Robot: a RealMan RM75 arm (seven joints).
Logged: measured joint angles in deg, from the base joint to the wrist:
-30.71 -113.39 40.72 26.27 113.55 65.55 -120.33
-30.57 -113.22 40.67 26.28 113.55 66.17 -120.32
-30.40 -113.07 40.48 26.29 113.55 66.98 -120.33
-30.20 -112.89 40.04 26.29 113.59 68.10 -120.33
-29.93 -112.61 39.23 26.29 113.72 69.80 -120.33
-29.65 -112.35 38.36 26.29 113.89 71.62 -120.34
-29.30 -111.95 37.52 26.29 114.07 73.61 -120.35
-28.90 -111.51 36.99 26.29 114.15 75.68 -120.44
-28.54 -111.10 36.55 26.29 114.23 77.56 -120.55
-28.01 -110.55 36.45 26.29 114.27 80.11 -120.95
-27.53 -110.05 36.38 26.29 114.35 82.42 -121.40
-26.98 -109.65 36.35 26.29 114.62 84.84 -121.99
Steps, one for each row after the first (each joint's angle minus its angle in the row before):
0.14 0.17 -0.05 0.01 0.00 0.62 0.01
0.17 0.15 -0.19 0.01 0.00 0.81 -0.01
0.20 0.18 -0.44 0.00 0.04 1.12 0.00
0.27 0.28 -0.81 0.00 0.13 1.70 0.00
0.28 0.26 -0.87 0.00 0.17 1.82 -0.01
0.35 0.40 -0.84 0.00 0.18 1.99 -0.01
0.40 0.44 -0.53 0.00 0.08 2.07 -0.09
0.36 0.41 -0.44 0.00 0.08 1.88 -0.11
0.53 0.55 -0.10 0.00 0.04 2.55 -0.40
0.48 0.50 -0.07 0.00 0.08 2.31 -0.45
0.55 0.40 -0.03 0.00 0.27 2.42 -0.59

